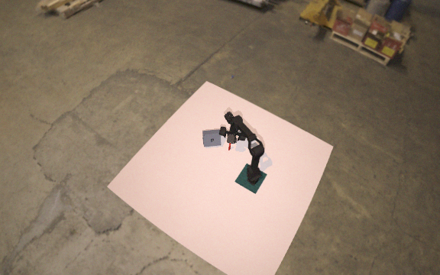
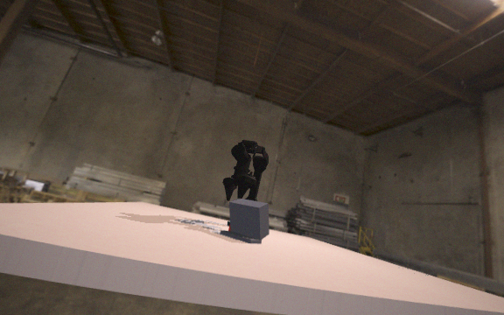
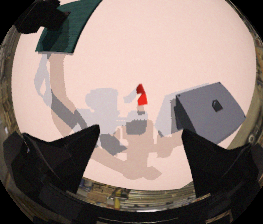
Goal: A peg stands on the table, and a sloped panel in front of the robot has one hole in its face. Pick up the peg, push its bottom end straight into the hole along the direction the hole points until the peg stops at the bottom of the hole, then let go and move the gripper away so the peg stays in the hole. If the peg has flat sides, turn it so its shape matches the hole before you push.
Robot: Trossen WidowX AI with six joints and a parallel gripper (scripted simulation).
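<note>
Right now the red peg is 10 mm behind my gripper tip, 20 mm to the left of it and 60 mm below it. The rest, counted from my gripper tip: grey sloped panel 130 mm ahead, 70 mm to the left, 50 mm below.
</note>
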